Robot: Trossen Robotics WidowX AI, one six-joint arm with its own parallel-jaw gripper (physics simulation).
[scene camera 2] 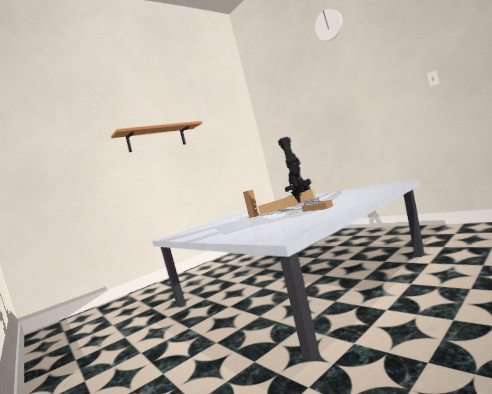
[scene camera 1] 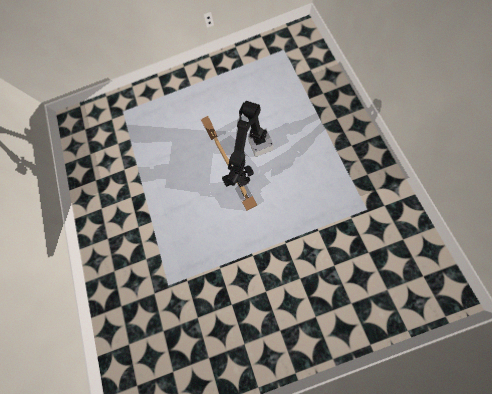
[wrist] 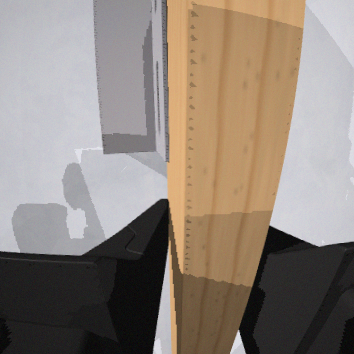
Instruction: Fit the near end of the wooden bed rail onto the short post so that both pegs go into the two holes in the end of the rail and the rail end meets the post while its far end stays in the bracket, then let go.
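Seen in the pictures: gripper, between the fingertips: [scene camera 2: 300,202]; arm's base, origin of its link: [scene camera 1: 259,139].
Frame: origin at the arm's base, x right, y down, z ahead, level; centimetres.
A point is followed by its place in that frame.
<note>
My gripper [scene camera 1: 239,179] {z 22.4, x -20.7, y 3.0 cm} [scene camera 2: 299,199] {z 22.4, x -20.7, y 3.0 cm} [wrist: 187,206] {z 22.4, x -20.7, y 3.0 cm} is shut on the wooden rail [scene camera 1: 221,150] {z 25.4, x 2.0, y 0.4 cm} [scene camera 2: 280,204] {z 25.0, x -6.3, y 2.3 cm} [wrist: 235,125], with one finger on each side. It holds the rail toward the end by the low wooden block [scene camera 1: 249,203] {z 20.2, x -36.4, y 4.4 cm} [scene camera 2: 320,205] {z 24.0, x -36.3, y 5.7 cm}. A grey metal bracket [wrist: 125,75] {z 18.9, x -26.5, y 4.2 cm} runs beside the rail in the wrist view. The rail's other end is close to the upright wooden post [scene camera 1: 206,122] {z 27.9, x 17.6, y -10.0 cm} [scene camera 2: 249,202] {z 30.2, x 17.3, y -2.3 cm}; whether they touch cannot be told. Pegs and holes are too small or hidden to make out.
The arm's base [scene camera 1: 262,146] {z -0.1, x -5.4, y -0.1 cm} stands on the white table [scene camera 1: 300,175] {z -17.2, x -29.9, y 7.9 cm} [scene camera 2: 250,239] {z 77.4, x -38.1, y 8.0 cm}, to the right of the rail in scene camera 1. A wall shelf [scene camera 2: 157,129] hangs beyond the table. Arm shadows fall across the table top.
</note>
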